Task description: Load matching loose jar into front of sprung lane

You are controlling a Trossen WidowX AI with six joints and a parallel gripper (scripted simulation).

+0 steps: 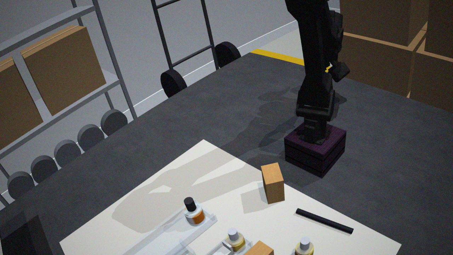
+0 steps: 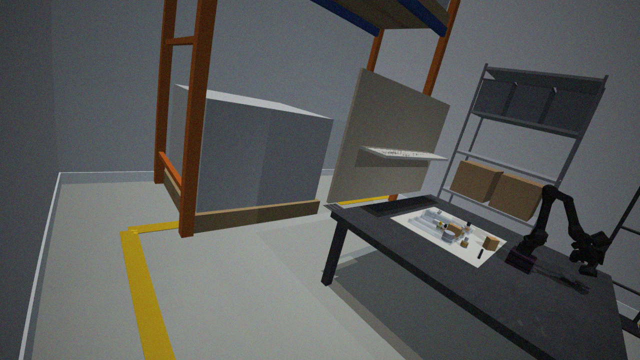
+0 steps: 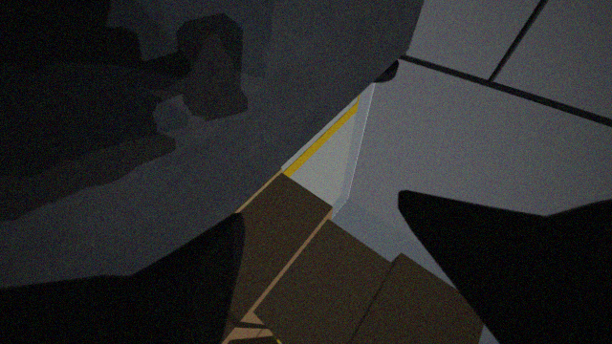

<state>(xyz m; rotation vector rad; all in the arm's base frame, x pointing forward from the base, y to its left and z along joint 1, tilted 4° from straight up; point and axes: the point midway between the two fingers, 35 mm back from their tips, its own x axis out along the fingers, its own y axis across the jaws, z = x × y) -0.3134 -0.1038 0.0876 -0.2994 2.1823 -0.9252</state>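
The black rod lies 52 cm ahead of my gripper tip, 24 cm to the left of it and 11 cm below it.
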